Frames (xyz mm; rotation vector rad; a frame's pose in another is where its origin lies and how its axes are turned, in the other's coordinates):
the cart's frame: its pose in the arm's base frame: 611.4 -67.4 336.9 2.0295 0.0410 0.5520
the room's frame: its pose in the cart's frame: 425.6 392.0 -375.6 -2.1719 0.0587 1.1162
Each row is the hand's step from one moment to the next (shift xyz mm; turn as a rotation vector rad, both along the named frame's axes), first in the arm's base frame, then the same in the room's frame.
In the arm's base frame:
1: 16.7 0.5 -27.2 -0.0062 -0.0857 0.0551
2: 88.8 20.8 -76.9 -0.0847 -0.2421 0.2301
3: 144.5 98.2 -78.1 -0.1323 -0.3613 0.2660
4: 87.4 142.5 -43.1 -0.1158 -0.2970 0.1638
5: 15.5 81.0 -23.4 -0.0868 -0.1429 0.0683
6: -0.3 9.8 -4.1 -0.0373 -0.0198 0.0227
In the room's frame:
1: -16.1 8.9 -26.1 -0.0148 -0.0924 0.0407
2: -24.1 24.7 -114.2 -0.0016 -0.2766 0.2054
3: 36.4 63.7 -176.8 -0.0611 -0.3690 0.2809
4: 77.7 99.3 -117.9 -0.0925 -0.2712 0.2153
5: 37.4 68.4 -35.7 -0.0592 -0.1134 0.1275
6: 3.1 9.8 -2.9 -0.0040 -0.0136 0.0458

